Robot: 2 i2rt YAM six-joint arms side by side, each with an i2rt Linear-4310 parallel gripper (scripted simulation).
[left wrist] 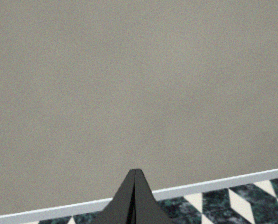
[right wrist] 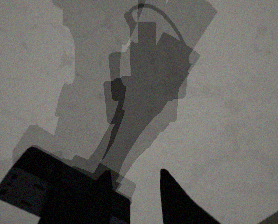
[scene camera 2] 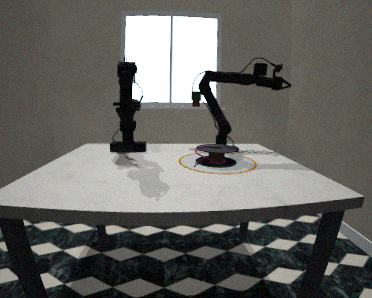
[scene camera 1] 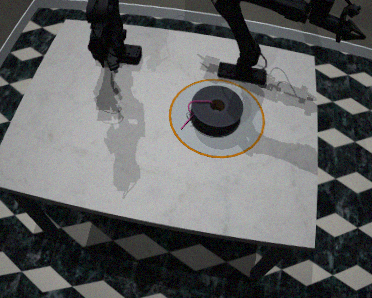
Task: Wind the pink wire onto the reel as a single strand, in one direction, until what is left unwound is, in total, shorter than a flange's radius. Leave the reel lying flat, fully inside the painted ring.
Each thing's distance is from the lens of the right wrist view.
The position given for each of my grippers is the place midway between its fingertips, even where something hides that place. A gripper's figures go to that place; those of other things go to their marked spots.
my right gripper (right wrist: 135,178): 11 cm
arm base (right wrist: 33,157): 32 cm
